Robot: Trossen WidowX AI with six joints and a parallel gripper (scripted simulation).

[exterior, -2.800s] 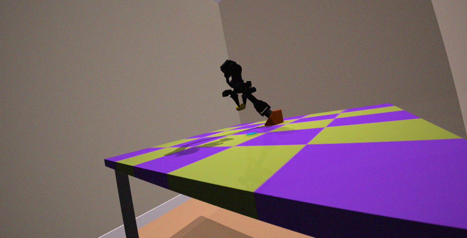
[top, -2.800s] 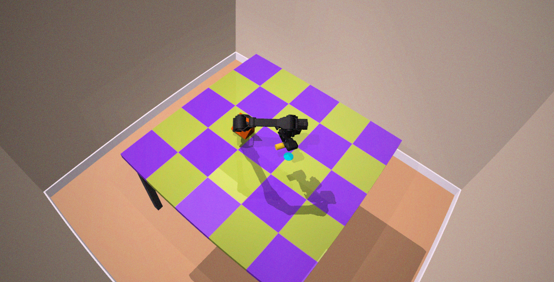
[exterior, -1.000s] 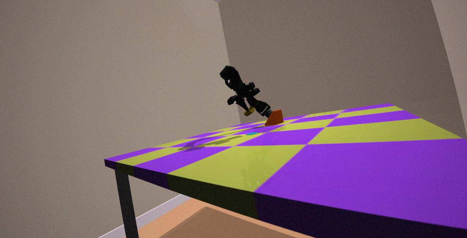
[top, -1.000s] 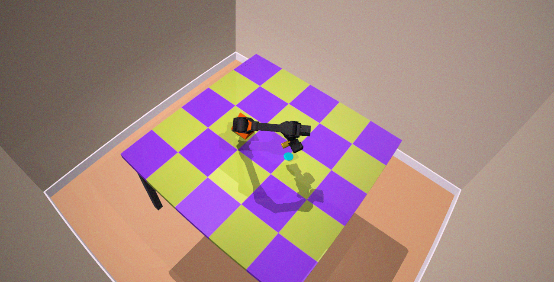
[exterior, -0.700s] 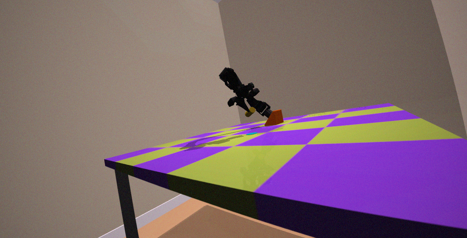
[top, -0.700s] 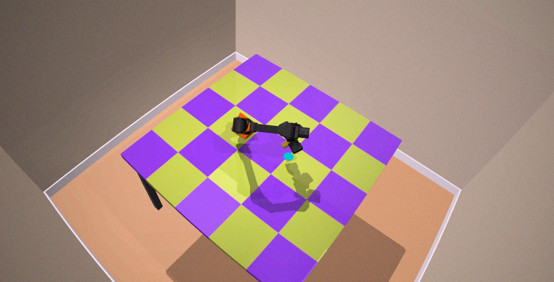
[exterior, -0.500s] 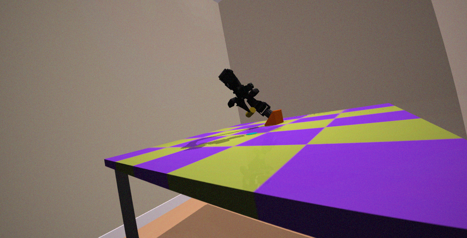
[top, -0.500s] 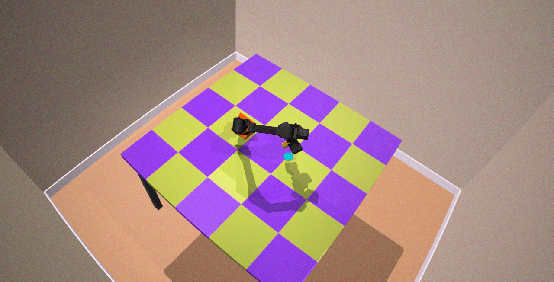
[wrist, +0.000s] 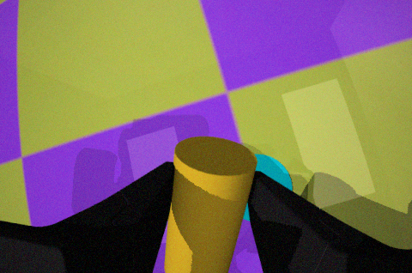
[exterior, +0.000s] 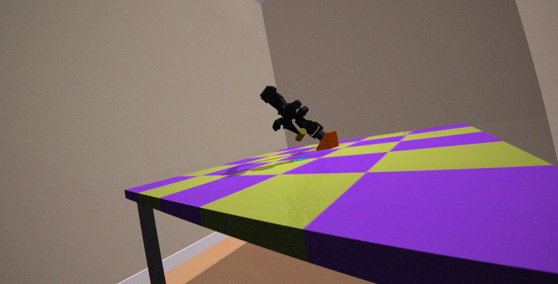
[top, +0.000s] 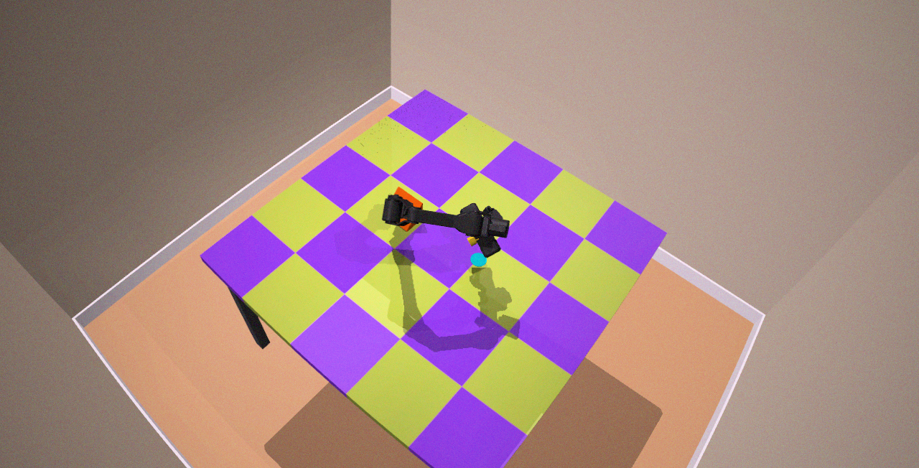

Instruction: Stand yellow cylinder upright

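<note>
Right now my gripper tip is 120 mm above the cyan circle, 30 mm to the left of it and 10 mm short of it. From my gripper tip the other things lie so: yellow cylinder: 20 mm to the right, 10 mm below, 10 mm behind.
</note>
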